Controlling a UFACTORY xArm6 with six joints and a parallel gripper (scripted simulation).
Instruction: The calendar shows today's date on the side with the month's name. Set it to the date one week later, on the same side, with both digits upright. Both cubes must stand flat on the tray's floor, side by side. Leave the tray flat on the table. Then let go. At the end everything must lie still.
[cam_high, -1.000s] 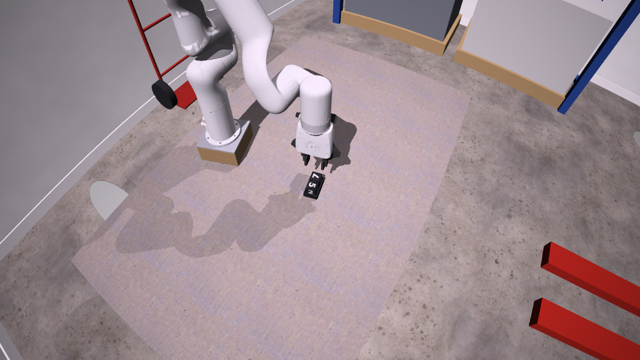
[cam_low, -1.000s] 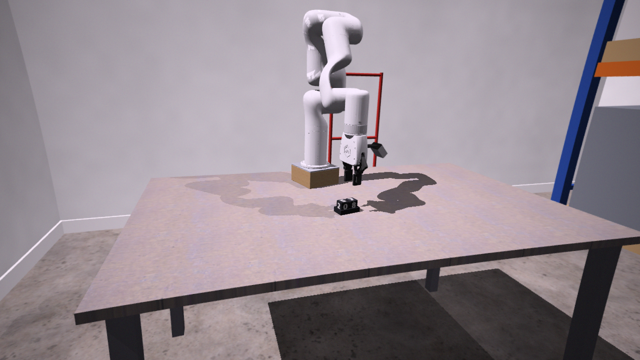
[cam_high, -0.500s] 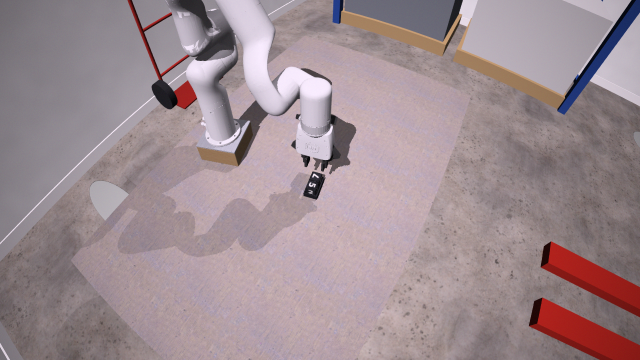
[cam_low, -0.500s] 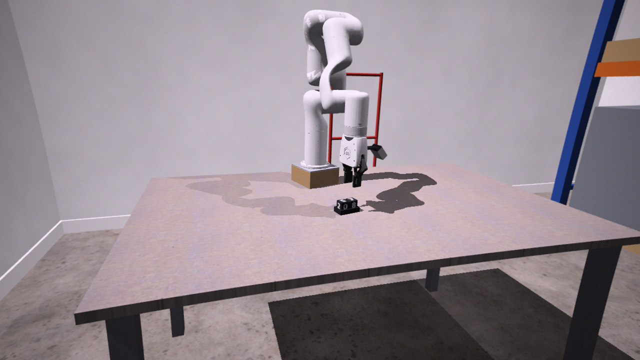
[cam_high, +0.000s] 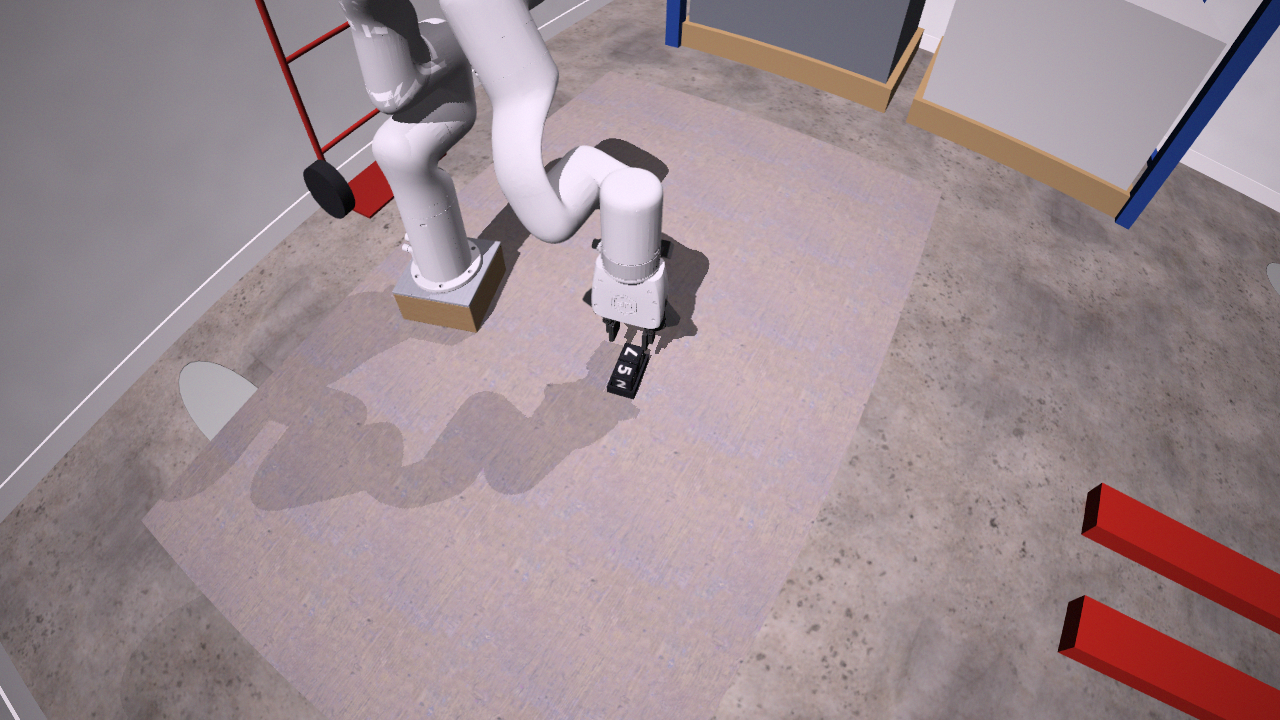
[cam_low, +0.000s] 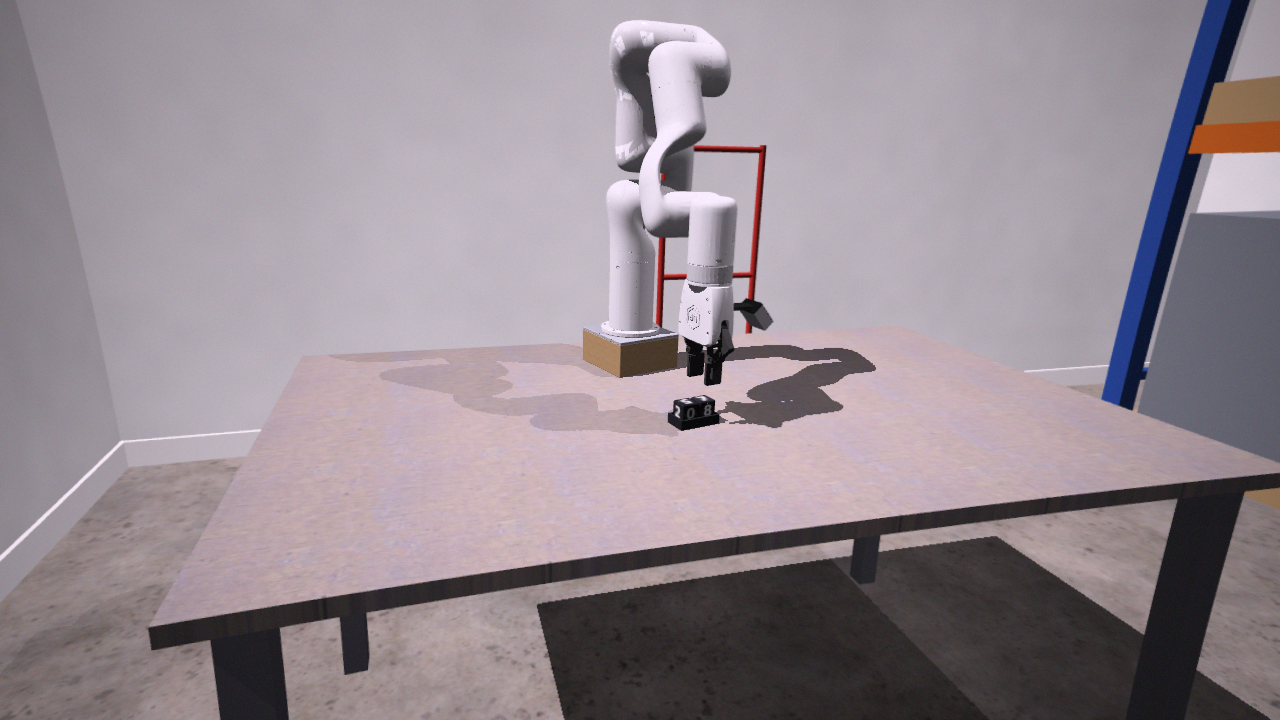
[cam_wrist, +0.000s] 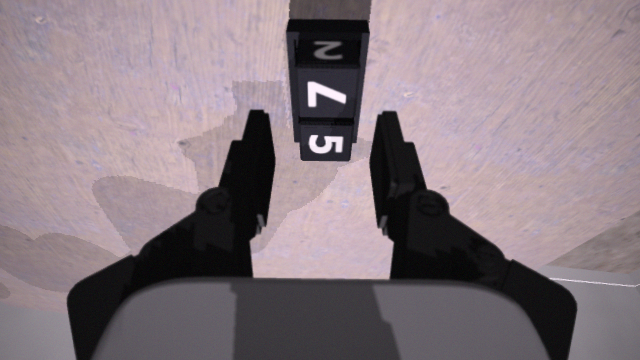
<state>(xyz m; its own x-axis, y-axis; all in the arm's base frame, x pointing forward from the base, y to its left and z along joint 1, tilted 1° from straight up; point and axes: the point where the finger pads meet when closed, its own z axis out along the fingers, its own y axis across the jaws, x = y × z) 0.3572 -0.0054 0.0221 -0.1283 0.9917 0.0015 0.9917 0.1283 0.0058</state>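
Right now my hand is 20 mm to the left of the black tray and 80 mm above it.
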